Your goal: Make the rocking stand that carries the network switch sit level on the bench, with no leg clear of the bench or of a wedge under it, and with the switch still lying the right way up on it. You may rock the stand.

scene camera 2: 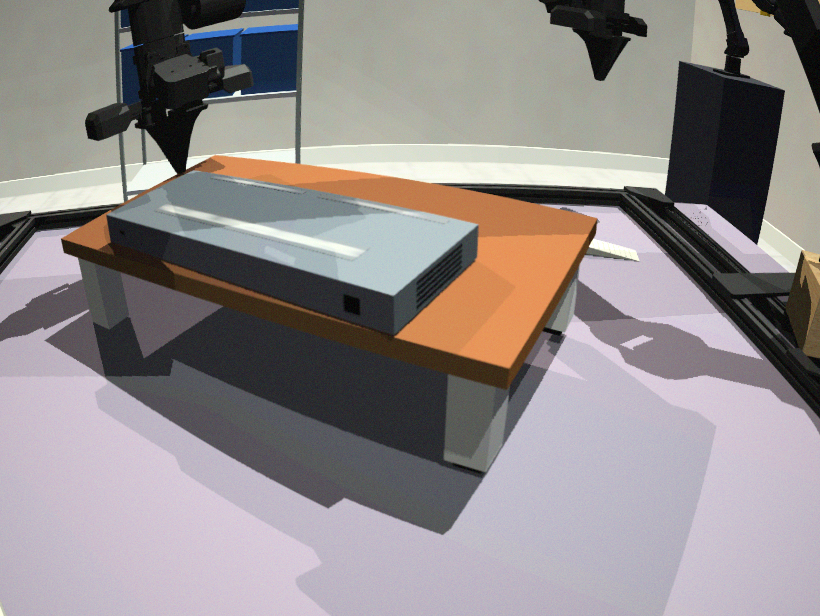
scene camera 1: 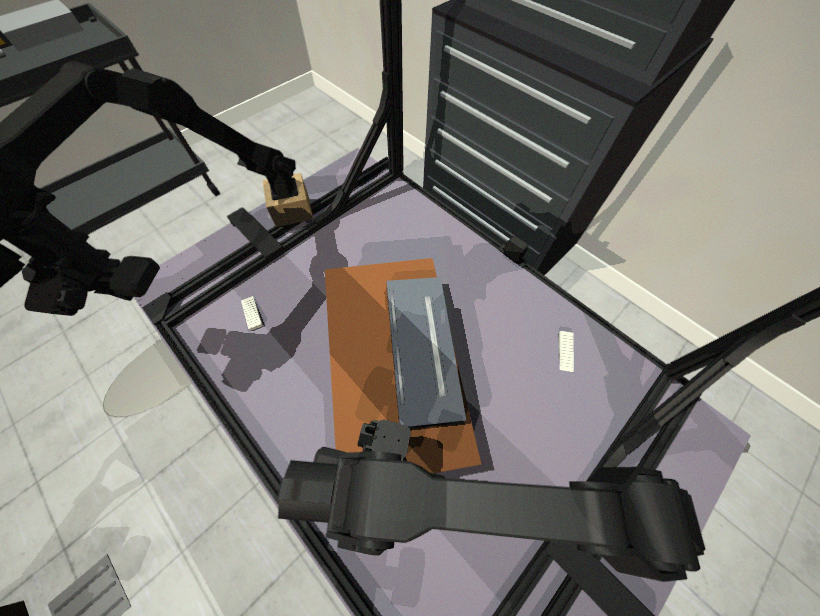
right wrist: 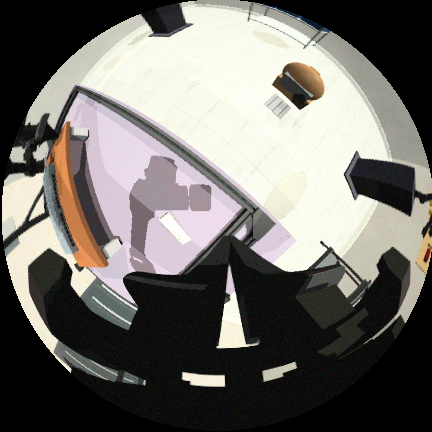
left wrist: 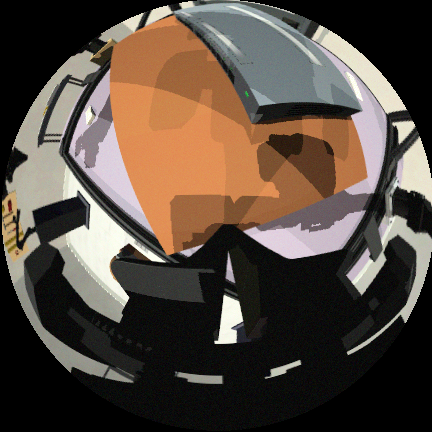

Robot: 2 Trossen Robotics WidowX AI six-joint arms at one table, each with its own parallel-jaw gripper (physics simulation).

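Frame: origin at the left arm's base, x ahead, y left, z up, level; millimetres.
Seen in the pictures: left gripper, fingertip midpoint: (scene camera 2: 180, 173) (right wrist: 57, 135) (left wrist: 226, 229); right gripper, fingertip midpoint: (scene camera 2: 599, 80) (scene camera 1: 130, 298) (right wrist: 227, 240); left arm's base, origin of the base link: (right wrist: 42, 165) (left wrist: 394, 201); right arm's base, origin of the base link: (scene camera 1: 284, 189).
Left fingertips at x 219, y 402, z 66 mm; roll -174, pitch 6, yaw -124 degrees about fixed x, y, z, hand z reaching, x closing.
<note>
Offsets run from my left fingertips to a thing's top centre.
The orange-topped stand (scene camera 1: 357, 344) (scene camera 2: 530, 232) (left wrist: 165, 150) (right wrist: 75, 200) stands on grey legs. The switch @(181 mm ahead, 151 mm right, 30 mm up) (scene camera 1: 427, 351) (scene camera 2: 285, 245) (left wrist: 285, 60) (right wrist: 59, 215) lies flat on it, near one long edge. In scene camera 2, thin dark strips show under the near right leg @(355 mm ahead, 224 mm right, 14 mm down) (scene camera 2: 473, 424) and far right leg @(394 mm ahead, 42 mm right, 7 mm down) (scene camera 2: 563, 311); gap or shadow, I cannot tell. My left gripper (scene camera 2: 180, 172) (left wrist: 226, 229) is shut and empty, tip down at the stand's far left edge; contact is unclear. My right gripper (scene camera 2: 599, 76) (right wrist: 227, 240) is shut and empty, high and away from the stand.
One white ribbed wedge @(446 mm ahead, 169 mm left, 90 mm down) (scene camera 1: 251, 312) (scene camera 2: 613, 249) (left wrist: 90, 115) (right wrist: 175, 228) lies on the bench left of the stand in scene camera 1, another wedge @(94 mm ahead, 467 mm right, 90 mm down) (scene camera 1: 566, 351) (left wrist: 354, 86) right of it. A black frame (scene camera 1: 393, 86) borders the bench. A tan box (scene camera 1: 288, 206) (scene camera 2: 805, 305) sits at its rim.
</note>
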